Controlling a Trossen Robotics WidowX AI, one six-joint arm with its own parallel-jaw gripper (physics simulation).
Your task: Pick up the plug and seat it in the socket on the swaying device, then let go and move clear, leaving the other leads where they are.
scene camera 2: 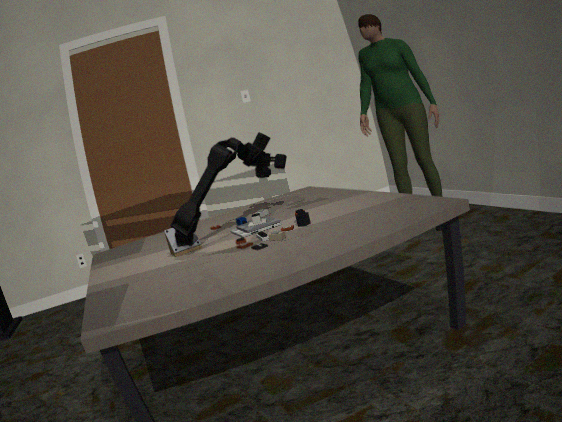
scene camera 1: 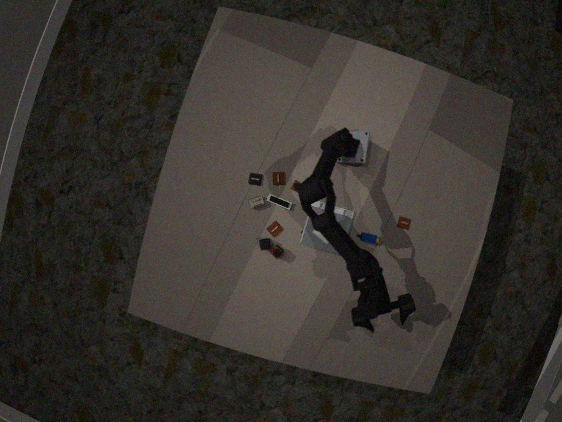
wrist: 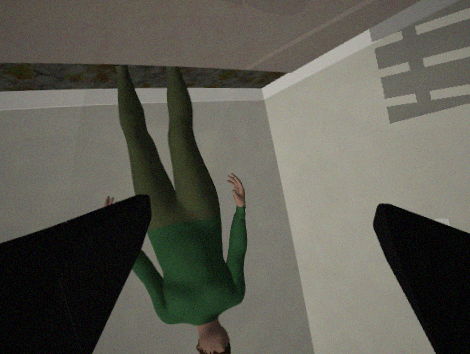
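My gripper (scene camera 1: 387, 326) (scene camera 2: 272, 167) (wrist: 263, 210) is open and empty, high above the table, with its fingers wide apart. A blue piece with a yellow end (scene camera 1: 369, 238) (scene camera 2: 241, 220) lies on the table beside a pale grey plate-like device (scene camera 1: 316, 241) (scene camera 2: 265, 226). The gripper is well away from both. The arm covers part of the device in scene camera 1, and its socket cannot be made out. I cannot tell for certain which piece is the plug. No plug or device shows in the wrist view.
A white piece with a dark top (scene camera 1: 279, 201), a beige block (scene camera 1: 256, 202), a dark block (scene camera 1: 255, 179), a black block (scene camera 1: 265, 244) (scene camera 2: 302, 218) and several orange pieces, one of them (scene camera 1: 404, 223) to the right, lie around the device. A person in green (scene camera 2: 392, 75) (wrist: 192, 265) stands beyond the table.
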